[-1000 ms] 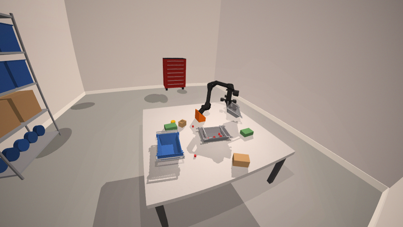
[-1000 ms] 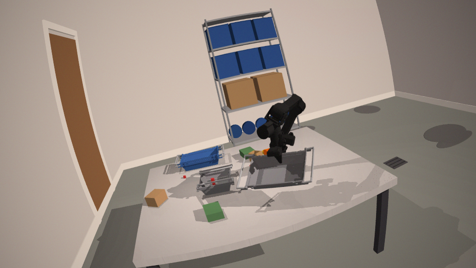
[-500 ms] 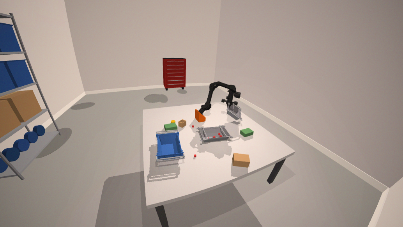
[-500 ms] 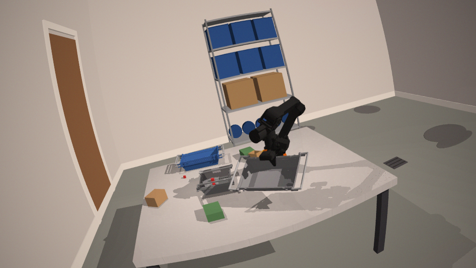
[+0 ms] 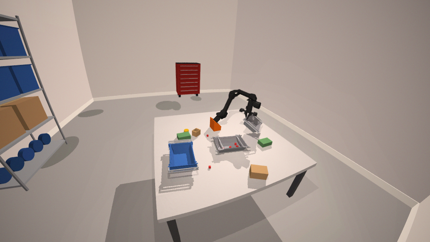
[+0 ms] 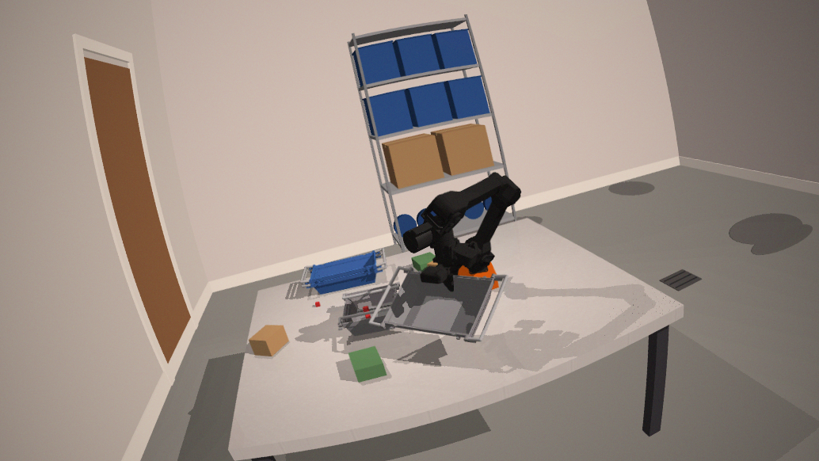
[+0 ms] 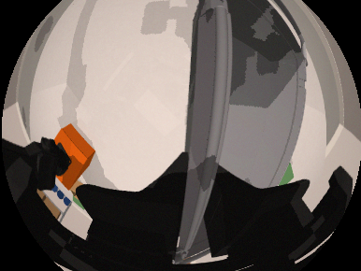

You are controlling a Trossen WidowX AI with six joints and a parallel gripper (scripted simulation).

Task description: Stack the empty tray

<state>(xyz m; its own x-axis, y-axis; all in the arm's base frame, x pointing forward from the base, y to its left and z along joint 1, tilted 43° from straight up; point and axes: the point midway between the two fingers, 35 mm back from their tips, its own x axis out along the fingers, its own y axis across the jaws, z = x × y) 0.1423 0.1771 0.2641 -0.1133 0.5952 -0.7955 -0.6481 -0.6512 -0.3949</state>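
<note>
Now: gripper tip 5 cm short of the grey plastic tray and 6 cm to the right of it. From my gripper tip the other things lie so: red cube (44 cm ahead, 52 cm to the right, 13 cm below).
</note>
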